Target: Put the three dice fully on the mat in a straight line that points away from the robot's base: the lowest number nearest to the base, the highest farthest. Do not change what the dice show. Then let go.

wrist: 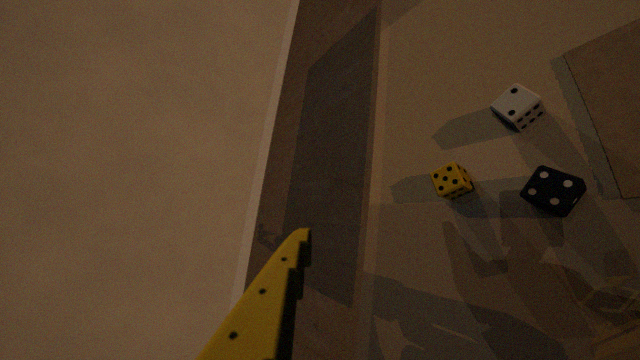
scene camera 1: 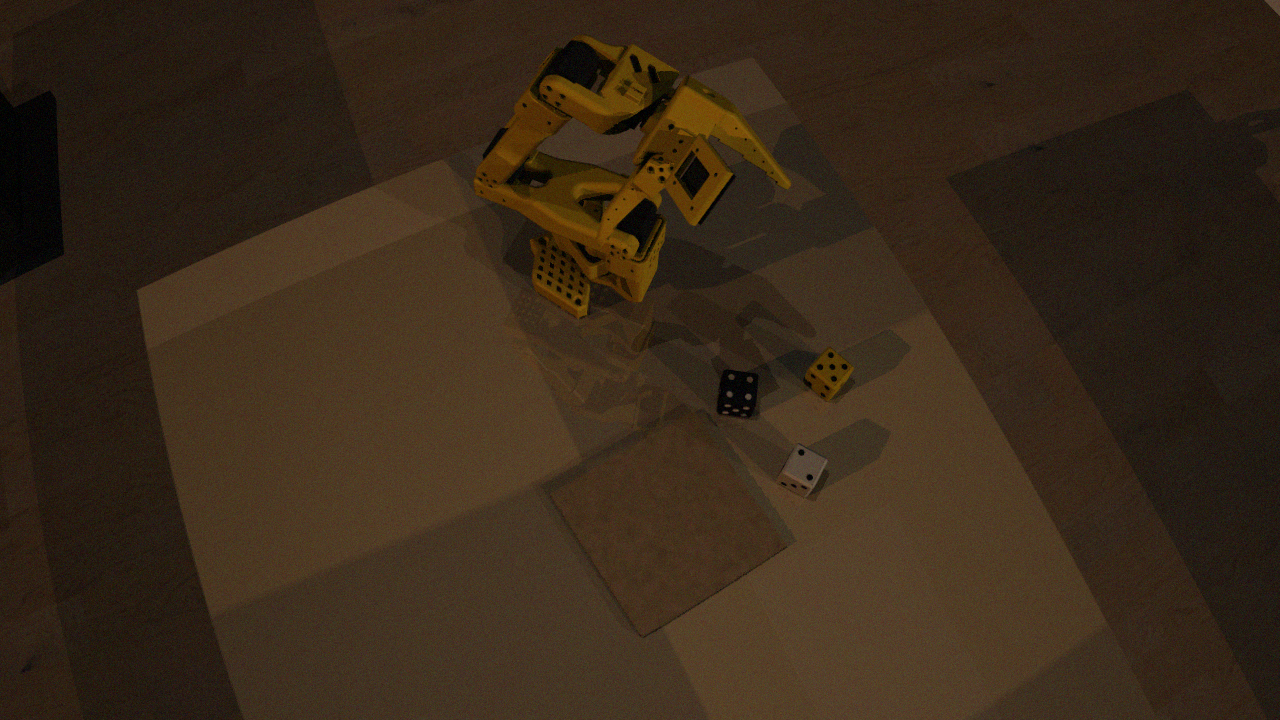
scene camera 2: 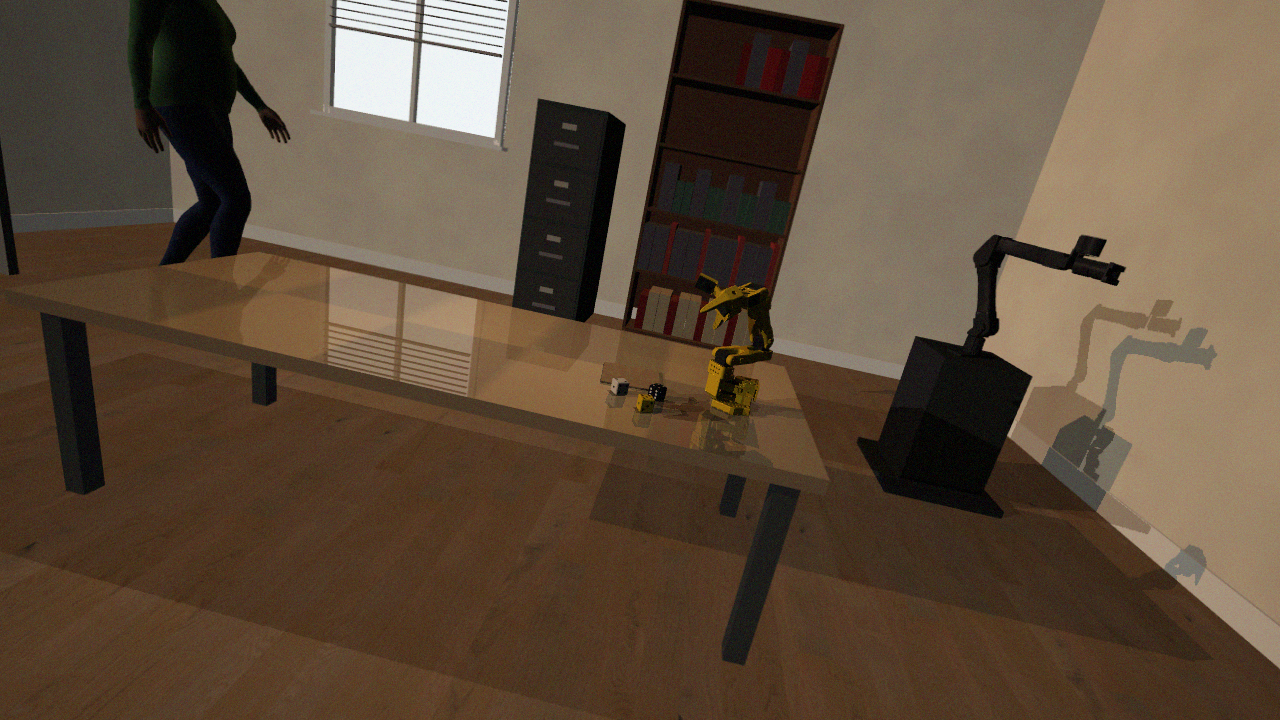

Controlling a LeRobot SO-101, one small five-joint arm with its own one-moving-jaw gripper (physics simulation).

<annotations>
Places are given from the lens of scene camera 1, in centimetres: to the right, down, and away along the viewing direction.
black die [scene camera 1: 737, 396]: 8, 3, 72
yellow die [scene camera 1: 828, 373]: 16, 1, 73
</annotations>
